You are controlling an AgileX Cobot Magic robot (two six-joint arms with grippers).
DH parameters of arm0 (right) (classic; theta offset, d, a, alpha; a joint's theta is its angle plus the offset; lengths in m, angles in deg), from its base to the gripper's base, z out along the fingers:
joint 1: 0 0.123 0 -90
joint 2: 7.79 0 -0.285 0
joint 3: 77.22 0 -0.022 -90
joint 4: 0 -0.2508 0 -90
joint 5: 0 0 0.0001 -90
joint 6: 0 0.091 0 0
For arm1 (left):
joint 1: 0 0.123 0 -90
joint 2: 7.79 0 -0.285 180
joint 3: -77.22 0 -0.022 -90
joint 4: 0 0.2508 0 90
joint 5: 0 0 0.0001 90
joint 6: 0 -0.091 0 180
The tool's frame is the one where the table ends.
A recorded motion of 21 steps. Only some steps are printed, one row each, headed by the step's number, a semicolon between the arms.
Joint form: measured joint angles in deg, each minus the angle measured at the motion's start. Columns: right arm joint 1, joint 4, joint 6, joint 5, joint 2, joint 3; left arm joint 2, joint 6, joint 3, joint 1, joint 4, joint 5.
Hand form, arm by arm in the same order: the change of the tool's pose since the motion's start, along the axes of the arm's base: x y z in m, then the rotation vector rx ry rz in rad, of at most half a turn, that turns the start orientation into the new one. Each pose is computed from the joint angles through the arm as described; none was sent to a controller.
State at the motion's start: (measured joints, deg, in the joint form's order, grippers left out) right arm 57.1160 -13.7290 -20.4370 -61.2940 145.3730 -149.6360; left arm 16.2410 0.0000 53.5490 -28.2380 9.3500 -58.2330
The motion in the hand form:
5: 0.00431 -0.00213 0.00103 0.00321 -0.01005 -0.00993; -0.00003 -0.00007 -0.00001 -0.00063 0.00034 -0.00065
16: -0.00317 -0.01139 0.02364 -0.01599 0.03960 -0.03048; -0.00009 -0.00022 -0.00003 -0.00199 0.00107 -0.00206
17: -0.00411 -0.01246 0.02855 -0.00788 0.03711 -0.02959; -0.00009 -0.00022 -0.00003 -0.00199 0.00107 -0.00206
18: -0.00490 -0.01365 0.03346 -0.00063 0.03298 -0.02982; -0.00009 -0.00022 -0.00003 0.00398 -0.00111 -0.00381
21: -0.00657 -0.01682 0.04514 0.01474 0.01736 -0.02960; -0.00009 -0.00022 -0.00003 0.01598 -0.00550 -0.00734
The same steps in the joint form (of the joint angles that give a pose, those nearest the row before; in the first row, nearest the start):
5: -0.43 0.40 0.00 0.32 0.00 -0.15; 0.00 0.00 0.00 0.00 -0.06 0.00
16: -0.42 0.30 3.23 -5.31 -2.02 -1.82; 0.00 0.00 0.00 0.00 -0.18 0.00
17: -0.42 0.17 3.23 -5.37 -2.54 -1.82; 0.00 0.00 0.00 0.00 -0.18 0.00
18: -0.42 0.16 3.27 -5.42 -3.05 -1.85; 0.00 -0.38 0.00 0.00 -0.18 0.00
21: -0.42 0.41 3.21 -5.47 -4.31 -1.85; 0.00 -1.14 0.00 0.00 -0.18 0.00

